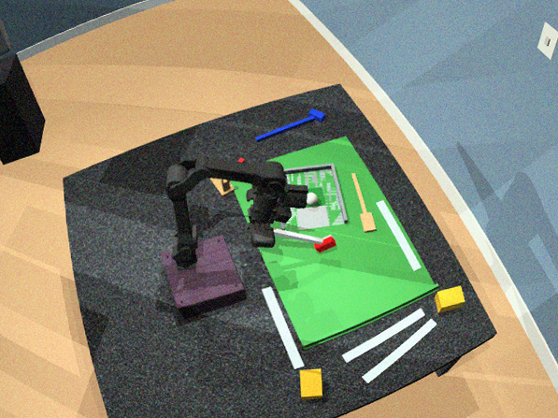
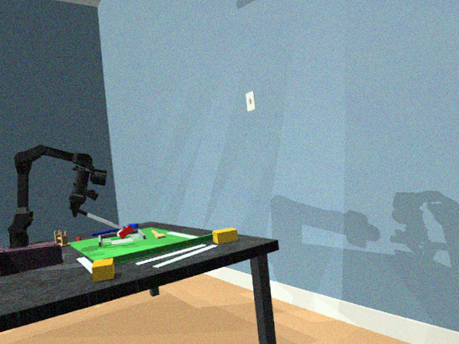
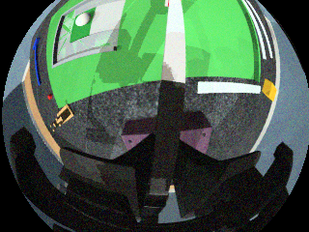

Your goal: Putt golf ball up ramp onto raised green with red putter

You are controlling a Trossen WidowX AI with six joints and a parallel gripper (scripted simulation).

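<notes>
Right now my gripper tip is 110 mm short of the red putter, 40 mm above it and 10 mm to the left of it. From my gripper tip the other things lie so: wooden stand 350 mm to the left, 130 mm below, 70 mm behind; then green mat 250 mm ahead, 160 mm below, 60 mm to the left; then white golf ball 220 mm ahead, 180 mm to the left, 140 mm below.
</notes>
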